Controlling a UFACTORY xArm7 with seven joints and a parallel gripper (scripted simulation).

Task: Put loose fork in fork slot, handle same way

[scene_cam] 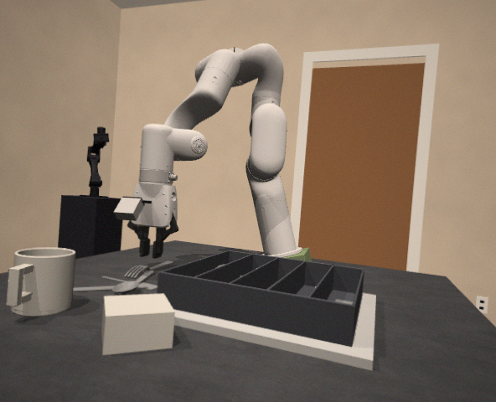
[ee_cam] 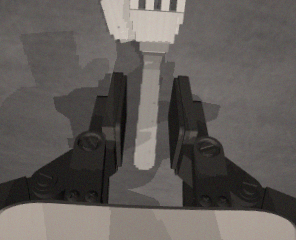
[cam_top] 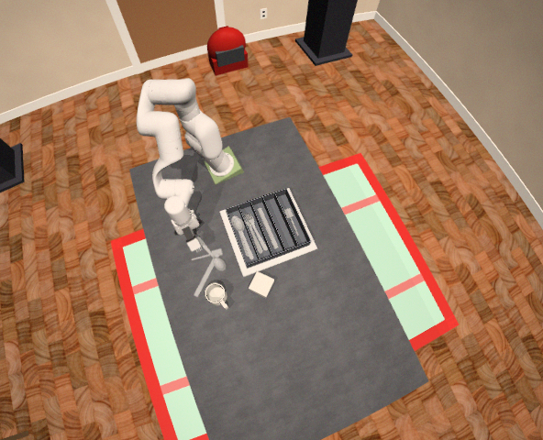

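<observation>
Now: hand 110 mm short of the tray and 320 mm to the right of it. Round my hand: cream block: 340 mm ahead, 190 mm to the left, 30 mm below; white mug: 300 mm ahead, 20 mm below.
</observation>
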